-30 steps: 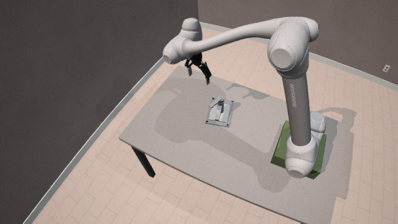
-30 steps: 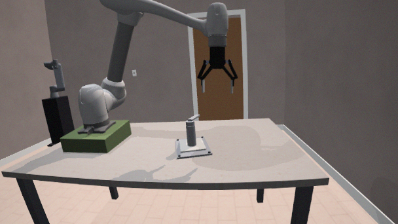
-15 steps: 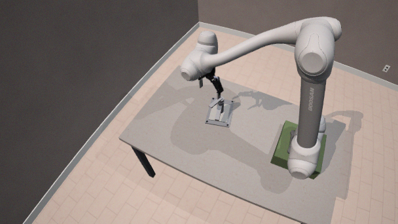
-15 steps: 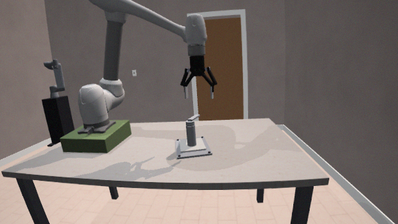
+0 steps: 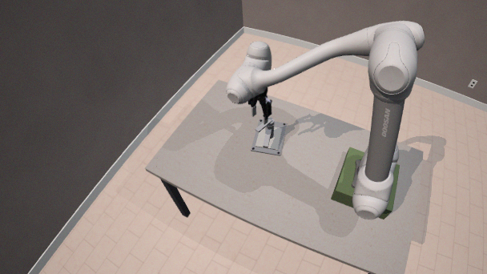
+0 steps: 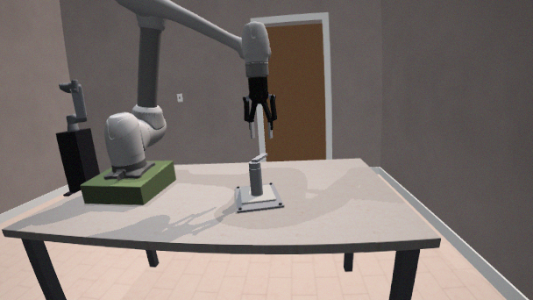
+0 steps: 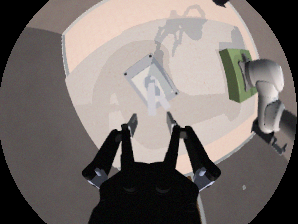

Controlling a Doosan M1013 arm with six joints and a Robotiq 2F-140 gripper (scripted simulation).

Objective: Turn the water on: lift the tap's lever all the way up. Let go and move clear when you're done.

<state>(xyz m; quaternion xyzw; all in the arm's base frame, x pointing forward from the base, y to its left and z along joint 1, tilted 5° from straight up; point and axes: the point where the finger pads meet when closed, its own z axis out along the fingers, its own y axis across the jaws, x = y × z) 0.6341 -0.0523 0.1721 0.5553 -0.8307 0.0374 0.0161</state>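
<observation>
Right now my hand is 10 cm above the lever, 3 cm to the left of it and 1 cm past it. From my hand the other things lie so: tap 16 cm below, 5 cm to the right, 3 cm behind.
</observation>
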